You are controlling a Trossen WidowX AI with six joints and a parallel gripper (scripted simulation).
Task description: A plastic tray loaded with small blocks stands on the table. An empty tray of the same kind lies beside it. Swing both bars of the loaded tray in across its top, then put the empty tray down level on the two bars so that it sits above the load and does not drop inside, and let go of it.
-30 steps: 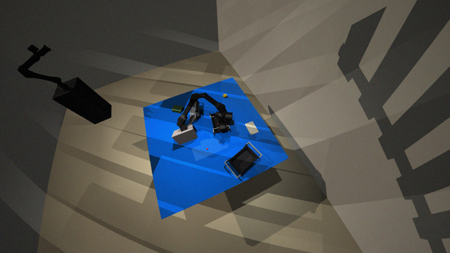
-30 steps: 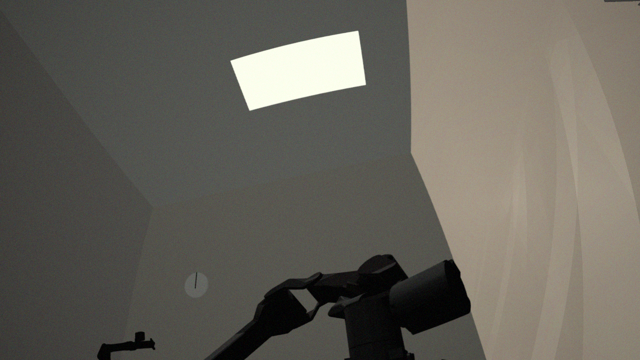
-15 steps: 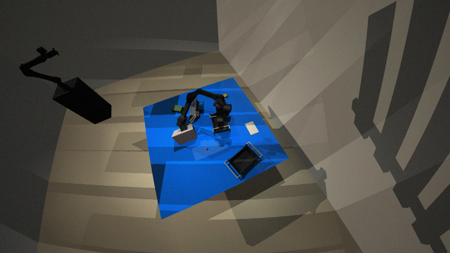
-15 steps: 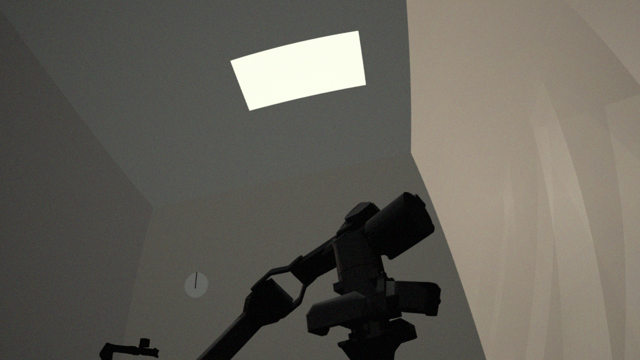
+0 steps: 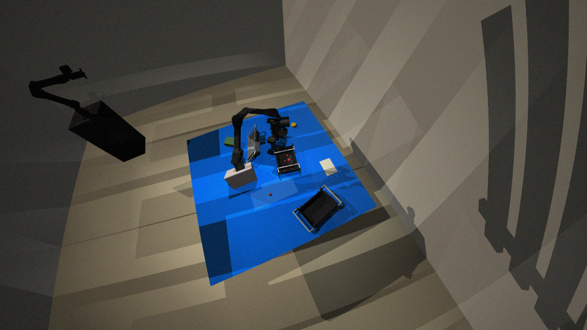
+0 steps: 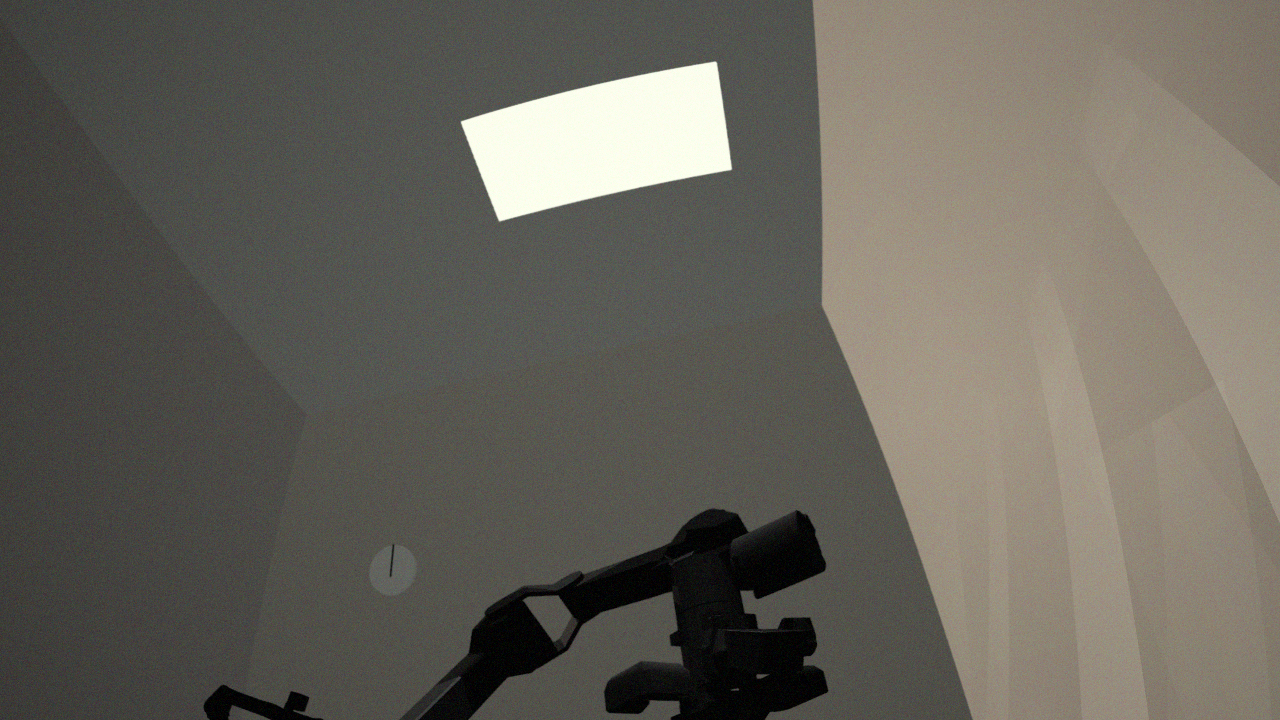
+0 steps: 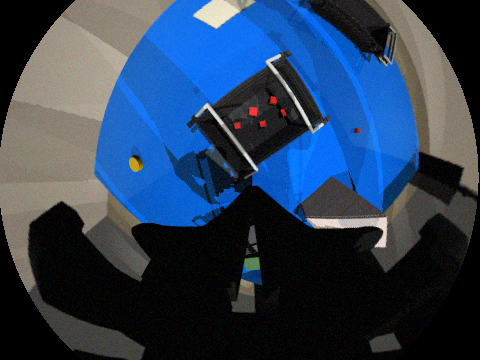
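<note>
Right now my gripper tip is 19 cm past the tray, 18 cm to the right of it and 15 cm above it. Round my gripper tip: pale flat card 32 cm ahead, 28 cm to the right, 22 cm below; yellow disc 27 cm to the left, 26 cm ahead, 22 cm below; green block 35 cm behind, 34 cm to the left, 21 cm below.
</note>
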